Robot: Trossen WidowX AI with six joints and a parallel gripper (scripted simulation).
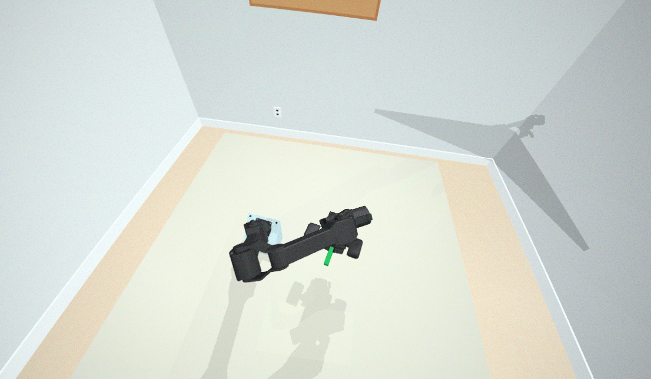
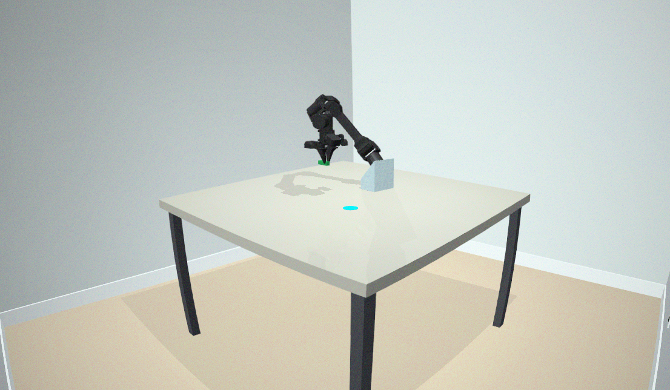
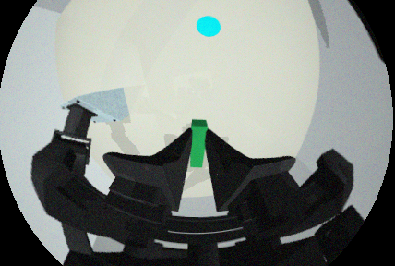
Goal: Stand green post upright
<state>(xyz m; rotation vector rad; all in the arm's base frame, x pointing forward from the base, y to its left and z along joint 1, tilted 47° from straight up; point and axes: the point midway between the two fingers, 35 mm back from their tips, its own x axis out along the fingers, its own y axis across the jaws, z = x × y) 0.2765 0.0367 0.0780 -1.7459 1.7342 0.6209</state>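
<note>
Right now my gripper tip is 20 cm to the right of the cyan circle, 15 cm above it and 4 cm short of it. Also, from my gripper tip: green post 2 cm to the right.
</note>
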